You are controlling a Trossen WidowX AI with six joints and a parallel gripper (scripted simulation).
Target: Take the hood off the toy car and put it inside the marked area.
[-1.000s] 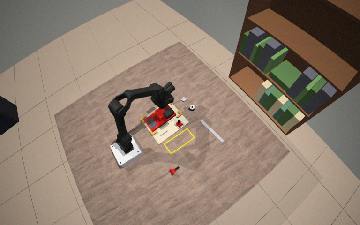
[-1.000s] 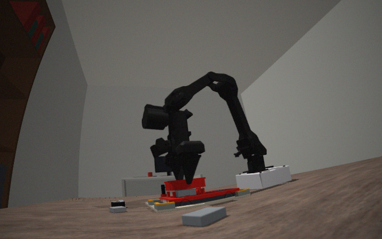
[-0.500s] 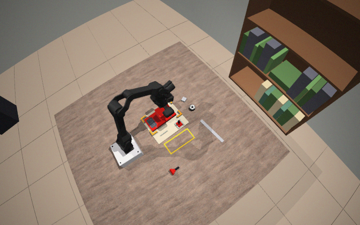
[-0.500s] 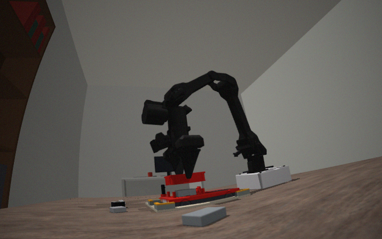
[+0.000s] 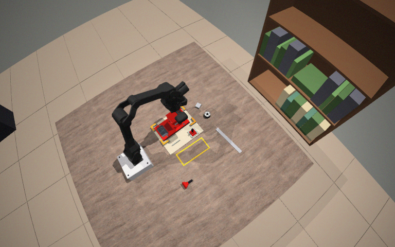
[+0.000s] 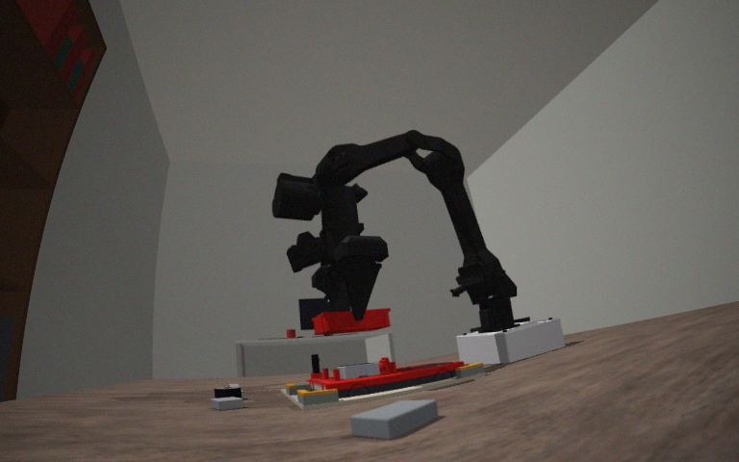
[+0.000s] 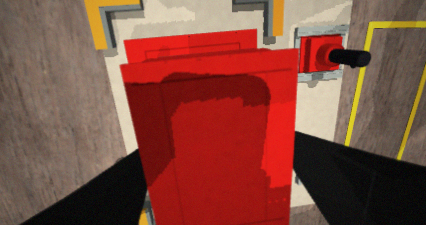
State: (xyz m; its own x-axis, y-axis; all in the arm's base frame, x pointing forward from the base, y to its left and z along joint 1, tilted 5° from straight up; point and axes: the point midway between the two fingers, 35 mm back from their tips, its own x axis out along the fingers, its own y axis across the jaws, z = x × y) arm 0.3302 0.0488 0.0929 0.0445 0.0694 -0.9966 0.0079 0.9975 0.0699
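My gripper tip is 3 cm short of the grey socket, 11 cm to the left of it and 7 cm above it. From my gripper tip the other things lie so: grey bar (17 cm ahead, 29 cm to the right, 10 cm below).
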